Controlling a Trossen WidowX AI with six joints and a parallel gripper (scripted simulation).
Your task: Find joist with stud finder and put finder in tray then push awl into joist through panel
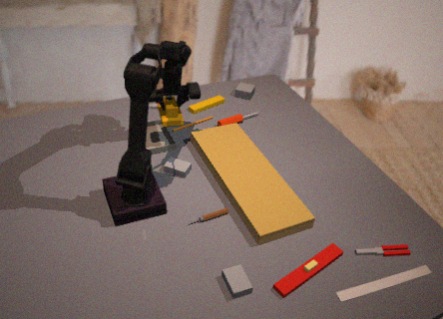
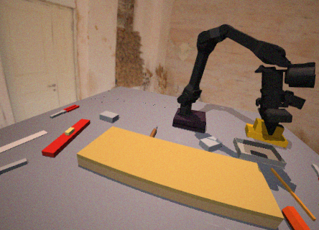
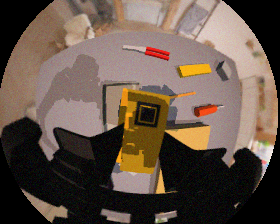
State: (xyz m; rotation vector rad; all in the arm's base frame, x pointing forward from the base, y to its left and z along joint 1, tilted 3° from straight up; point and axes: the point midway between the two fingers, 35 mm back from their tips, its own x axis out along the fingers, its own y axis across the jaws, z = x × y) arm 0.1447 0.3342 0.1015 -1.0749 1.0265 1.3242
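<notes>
Now: the grey tray 110 mm below my gripper tip, 60 mm behind it and 10 mm to the left of it. From my gripper tip the other things lie so: yellow stud finder 20 mm above, 10 mm to the left; then pencil 120 mm below, 100 mm ahead, 80 mm to the left; then yellow block 210 mm to the left, 180 mm ahead, 120 mm below.
</notes>
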